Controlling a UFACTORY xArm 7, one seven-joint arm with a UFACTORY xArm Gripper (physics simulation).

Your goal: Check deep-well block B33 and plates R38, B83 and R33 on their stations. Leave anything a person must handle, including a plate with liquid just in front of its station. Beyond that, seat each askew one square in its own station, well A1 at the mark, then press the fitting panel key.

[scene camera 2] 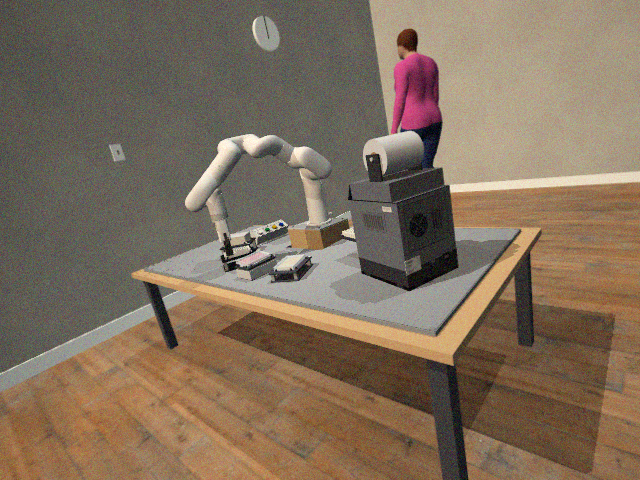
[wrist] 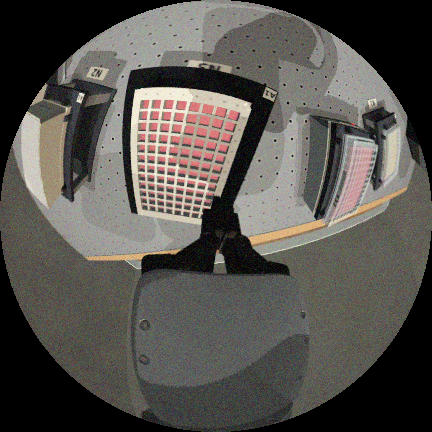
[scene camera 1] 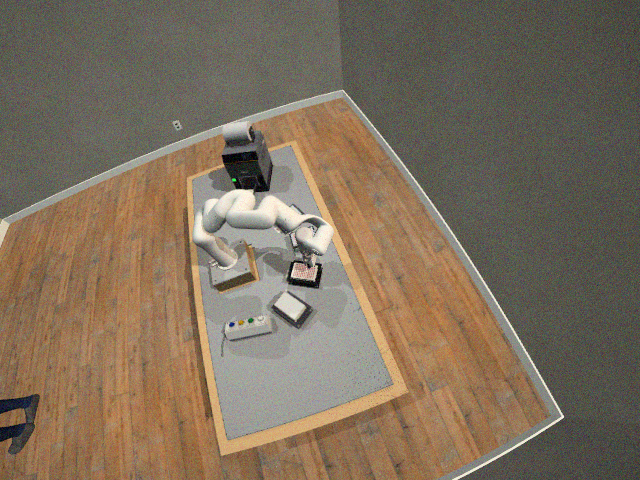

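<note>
My gripper [scene camera 1: 309, 261] [scene camera 2: 226, 243] [wrist: 218, 208] is shut and empty, low over the edge of the plate with red square wells [scene camera 1: 303, 271] [wrist: 177, 155]. That plate lies in the black station N3 [wrist: 129, 125]; its A1 mark [wrist: 270, 93] is at the upper right corner in the wrist view. A tall pale block [scene camera 1: 290, 305] [scene camera 2: 240, 237] [wrist: 39, 150] is on station N2 [wrist: 75, 145]. A clear plate with pink wells [scene camera 2: 254, 259] [wrist: 357, 175] is on a grey-sided station [wrist: 318, 165]. A cream plate [scene camera 2: 291, 262] [wrist: 390, 155] is on a farther station. Plate names are unreadable.
The key panel [scene camera 1: 249, 329] [scene camera 2: 271, 230] has blue, yellow, green and white keys. The arm's base box [scene camera 1: 235, 279] [scene camera 2: 314, 237] is beside the stations. A dark machine with a white roll [scene camera 1: 247, 165] [scene camera 2: 405, 232] stands at one table end. A person [scene camera 2: 416, 93] stands beyond the table.
</note>
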